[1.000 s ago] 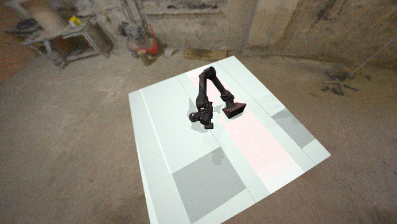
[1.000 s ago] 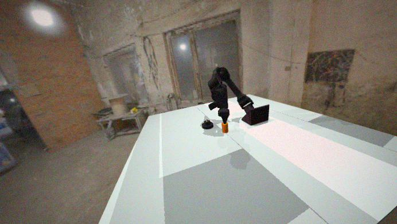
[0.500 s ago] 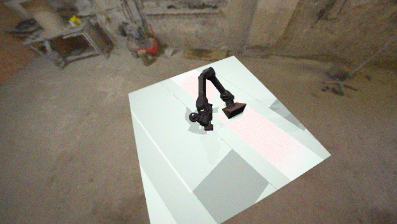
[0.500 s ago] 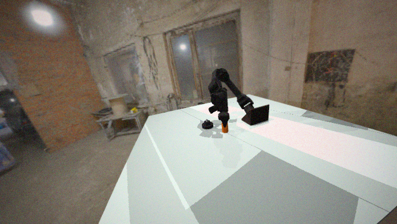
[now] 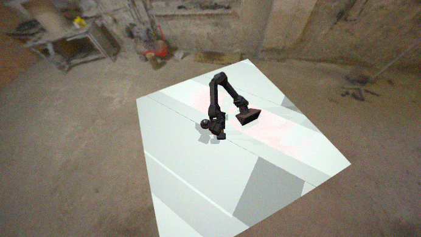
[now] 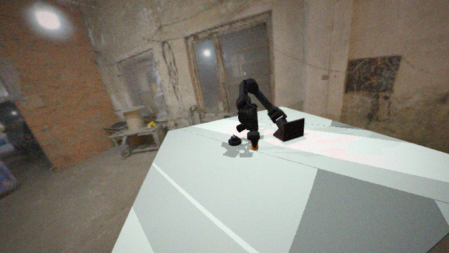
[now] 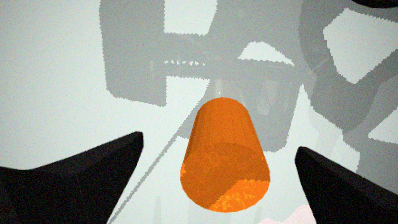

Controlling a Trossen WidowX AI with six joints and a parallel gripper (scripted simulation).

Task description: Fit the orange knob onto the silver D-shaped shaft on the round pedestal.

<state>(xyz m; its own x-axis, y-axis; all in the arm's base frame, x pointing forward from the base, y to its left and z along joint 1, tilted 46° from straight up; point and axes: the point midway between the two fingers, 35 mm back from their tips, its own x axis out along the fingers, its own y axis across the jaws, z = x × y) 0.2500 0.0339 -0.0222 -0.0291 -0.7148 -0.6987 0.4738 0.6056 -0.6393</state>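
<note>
The orange knob lies 10 mm above my gripper tip. The rest, counted from my gripper tip: round pedestal: 70 mm ahead, 130 mm to the right.
</note>
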